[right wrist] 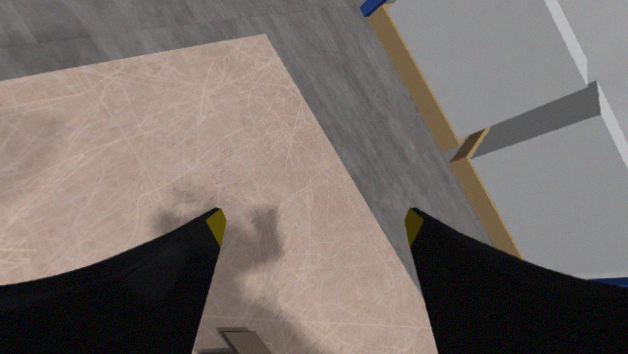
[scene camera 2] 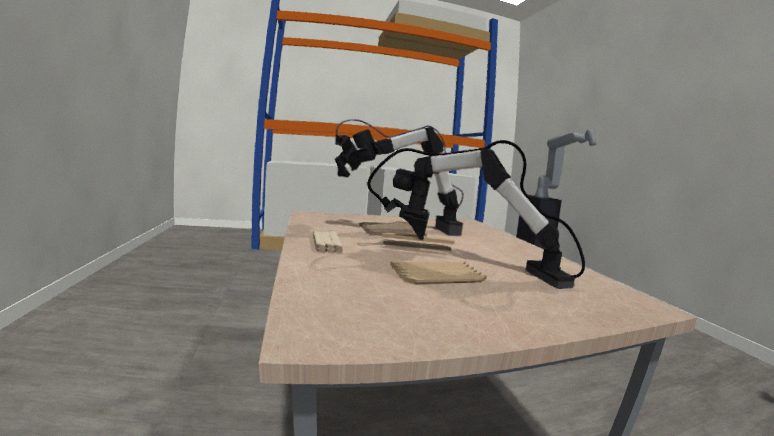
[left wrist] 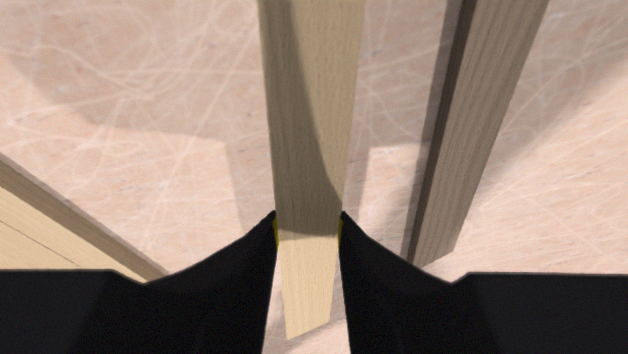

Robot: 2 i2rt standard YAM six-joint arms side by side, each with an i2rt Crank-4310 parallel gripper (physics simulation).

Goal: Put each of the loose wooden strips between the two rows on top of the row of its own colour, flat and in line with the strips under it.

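Places are measured from the left arm's base along level axes (x ahead, y left, z up), in centimetres.
Pixels of known places: left gripper, fingertip midpoint: (scene camera 2: 421, 239) (left wrist: 308, 216); right gripper, fingertip midpoint: (right wrist: 315, 212) (scene camera 2: 342, 169); left arm's base, link origin: (scene camera 2: 549, 271); right arm's base, link origin: (scene camera 2: 448, 221).
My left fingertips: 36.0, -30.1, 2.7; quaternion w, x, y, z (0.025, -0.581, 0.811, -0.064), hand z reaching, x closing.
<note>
For each thing: its top centre in the pictures, then the offset to it from my left fingertips, as dx, dy, dz. "spot": a spot on its surface instead. Level surfaces: height alone.
- light wooden strip, top centre: (left wrist: 308, 216) (scene camera 2: 418, 236) +1.0, -0.4, +1.0
- dark strip, top centre: (left wrist: 468, 139) (scene camera 2: 417, 243) -1.2, -8.6, -3.7
- dark row, surface spot: (scene camera 2: 387, 228) spot: +5.9, -35.1, -3.7
- dark piece, surface spot: (right wrist: 247, 342) spot: +14.8, -46.6, -3.7
- table, surface height: dz -5.0
My left gripper (scene camera 2: 422, 236) (left wrist: 308, 216) is shut on the light wooden strip (scene camera 2: 439, 239) (left wrist: 320, 125), near one end in the left wrist view, and holds it raised off the table. The dark strip (scene camera 2: 417, 245) (left wrist: 480, 125) lies loose on the table beside it. The light row (scene camera 2: 438, 272) (left wrist: 30, 220) lies nearer the camera in the scene view. The dark row (scene camera 2: 387, 228) lies behind the strips, partly hidden by the left gripper; an end of a dark piece (right wrist: 247, 342) shows in the right wrist view. My right gripper (scene camera 2: 343, 172) (right wrist: 315, 212) is open and empty, high above the table.
A block of pale wooden pieces (scene camera 2: 327, 241) lies near the table's left edge in the scene view. The left arm's base (scene camera 2: 549, 273) and the right arm's base (scene camera 2: 449, 225) stand along the right side of the table (scene camera 2: 379, 335). A blue and orange rack (scene camera 2: 259, 162) stands behind.
</note>
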